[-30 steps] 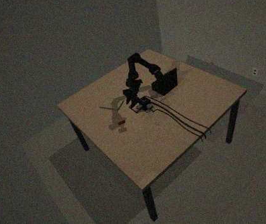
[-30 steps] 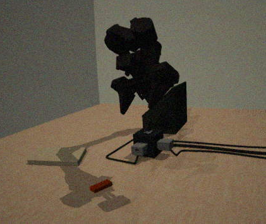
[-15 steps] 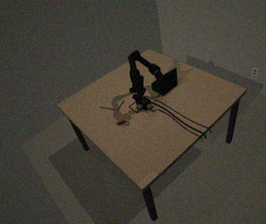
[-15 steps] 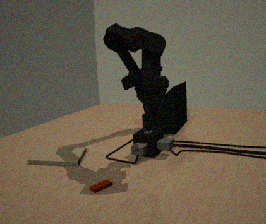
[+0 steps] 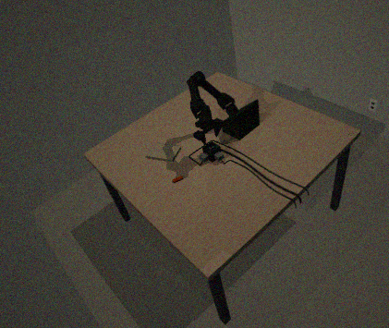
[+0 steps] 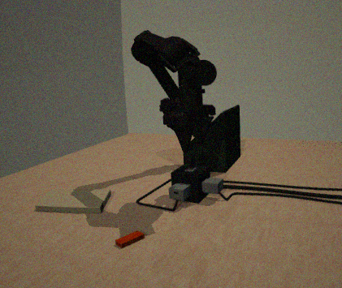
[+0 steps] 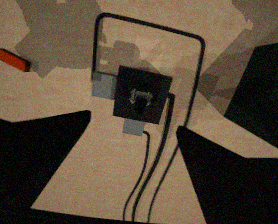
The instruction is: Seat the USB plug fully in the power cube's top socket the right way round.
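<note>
My gripper tip is now 4 cm above the USB plug and 1 cm to the left of it. The rest, counted from my gripper tip: orange block 26 cm ahead, 13 cm below, 1 cm to the left.
</note>
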